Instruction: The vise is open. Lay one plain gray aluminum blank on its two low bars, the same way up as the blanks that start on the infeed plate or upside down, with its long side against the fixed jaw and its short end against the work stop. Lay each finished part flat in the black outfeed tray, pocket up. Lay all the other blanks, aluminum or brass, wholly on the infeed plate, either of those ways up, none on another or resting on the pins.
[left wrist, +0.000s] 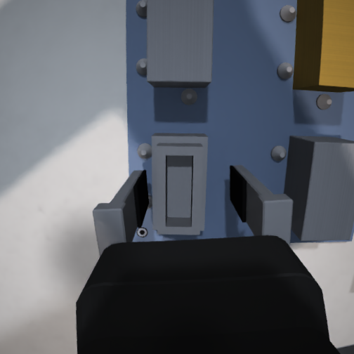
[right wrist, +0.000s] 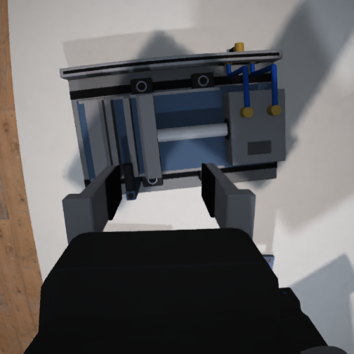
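In the left wrist view a gray part with a pocket facing up (left wrist: 179, 186) lies on the blue infeed plate (left wrist: 240, 115), near its lower left corner. My left gripper (left wrist: 188, 184) is open above it, with one finger to each side. Plain gray blanks lie at the upper left (left wrist: 180, 42) and lower right (left wrist: 330, 190) of the plate, and a brass blank (left wrist: 337, 47) at the upper right. In the right wrist view the vise (right wrist: 255, 135) is open, with no blank between the fixed jaw (right wrist: 94, 135) and moving jaw (right wrist: 149, 135). My right gripper (right wrist: 161, 180) is open and empty near its front edge.
Conical pins (left wrist: 285, 70) stand beside the blanks on the plate. A dark work stop (right wrist: 129, 181) juts from the vise's near side. Blue hoses (right wrist: 246, 90) rise at the vise's right. A wooden floor (right wrist: 15, 225) shows at the left. The black outfeed tray is not clearly visible.
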